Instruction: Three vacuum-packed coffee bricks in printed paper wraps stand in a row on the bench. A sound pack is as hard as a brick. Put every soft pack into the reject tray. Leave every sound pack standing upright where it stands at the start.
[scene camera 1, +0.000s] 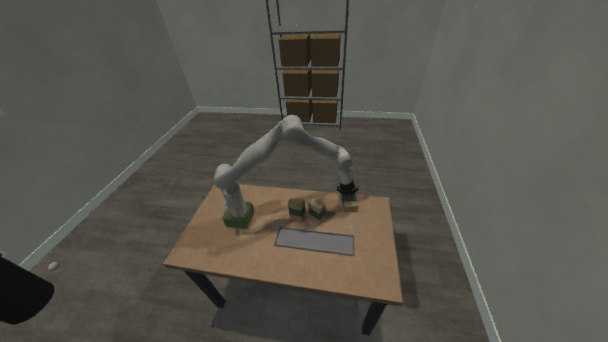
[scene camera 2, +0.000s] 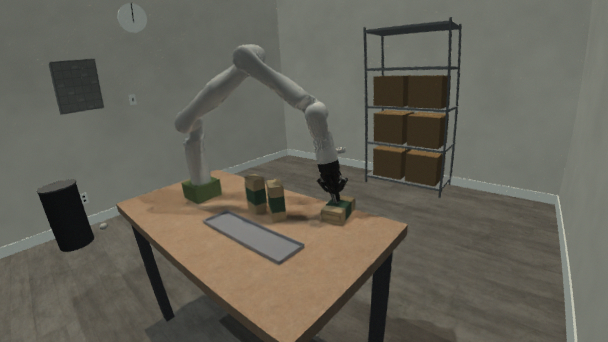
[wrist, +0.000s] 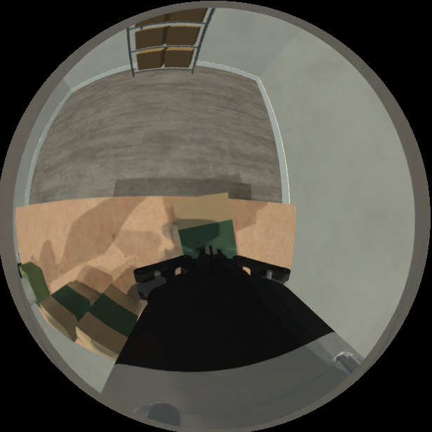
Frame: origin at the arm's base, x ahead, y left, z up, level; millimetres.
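Seen in the pictures: gripper, between the fingertips: (scene camera 1: 349, 197) (scene camera 2: 336, 202); arm's base, origin of its link: (scene camera 1: 239, 210) (scene camera 2: 201, 181).
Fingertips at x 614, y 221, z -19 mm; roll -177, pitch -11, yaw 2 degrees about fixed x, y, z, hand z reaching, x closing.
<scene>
Offsets run from my fingertips to a thing's middle. Level surfaces: height alone.
One coffee pack {15 mm ahead, 49 mm right, 18 mm down} (scene camera 1: 350, 205) (scene camera 2: 334, 214) (wrist: 202, 212), tan with a green band, lies flat near the bench's far right part. My gripper (scene camera 1: 349, 197) (scene camera 2: 335, 200) (wrist: 209, 252) is shut and empty. Its fingertips are at the top of the lying pack's green band; whether they touch it is hard to tell. A middle pack {173 mm back, 142 mm right, 14 mm up} (scene camera 1: 316, 209) (scene camera 2: 276, 200) (wrist: 111, 311) stands upright. Another pack {288 mm back, 149 mm right, 14 mm up} (scene camera 1: 296, 207) (scene camera 2: 255, 195) (wrist: 71, 301) stands upright beside it, nearer the arm's base. The grey reject tray {161 mm back, 291 mm right, 64 mm down} (scene camera 1: 315, 241) (scene camera 2: 252, 236) is empty, in front of the standing packs.
The arm's green base block (scene camera 1: 239, 216) (scene camera 2: 202, 190) (wrist: 35, 282) sits at the left of the wooden bench {56 mm down} (scene camera 1: 225, 250) (scene camera 2: 210, 255). The bench's far edge runs close behind the lying pack. A shelf rack (scene camera 1: 307, 32) (scene camera 2: 410, 28) with brown boxes stands beyond the bench.
</scene>
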